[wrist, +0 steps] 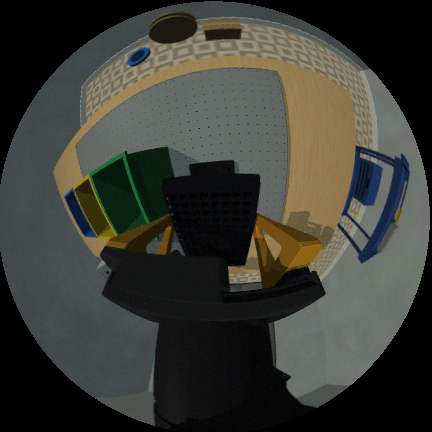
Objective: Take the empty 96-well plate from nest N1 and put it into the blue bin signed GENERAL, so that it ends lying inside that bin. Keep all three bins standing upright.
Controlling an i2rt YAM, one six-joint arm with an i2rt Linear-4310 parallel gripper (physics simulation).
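Places are measured from the arm's base along level axes (x ahead, y left, z up), in centimetres.
Pixels of known places: gripper, fingertip midpoint: (213, 217).
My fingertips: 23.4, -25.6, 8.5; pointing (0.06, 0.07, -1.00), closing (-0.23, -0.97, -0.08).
Observation:
For each thing: its middle in the pictures, then the offset to it from my fingertips, as dx, dy, dz. Level surfaces: height alone.
- dark 96-well plate, body centre: (213, 232) -1.8, +0.4, +0.2
- dark block, body centre: (213, 189) -5.2, +3.0, -22.7
- blue bin, body centre: (94, 202) +5.2, +45.7, -14.5
- yellow bin, body centre: (111, 196) +4.0, +32.6, -14.5
- larger green bin, body centre: (140, 188) +2.7, +19.5, -14.5
- grey perforated board, its level: dz -23.5
- wooden table, its level: dz -24.7
The dark 96-well plate (212, 205) is in the middle of the wrist view, its grid of wells facing the camera. My gripper (213, 217) is shut on it, with one orange finger at each side, and holds it above the table. A dark block (212, 168) shows past the plate's far edge; it looks like the nest, mostly hidden by the plate. The blue bin (79, 214) stands at the far left, beyond the yellow bin (93, 206) and the larger green bin (116, 192). All three bins stand upright in a row. The GENERAL sign is not readable.
A grey perforated board (225, 110) lies on the wooden table (317, 125). The green bin is the nearest of the bins, between the plate and the blue bin. Beyond the table's right edge is a blue framed object (390, 210). A round dark object (173, 28) is beyond the far edge.

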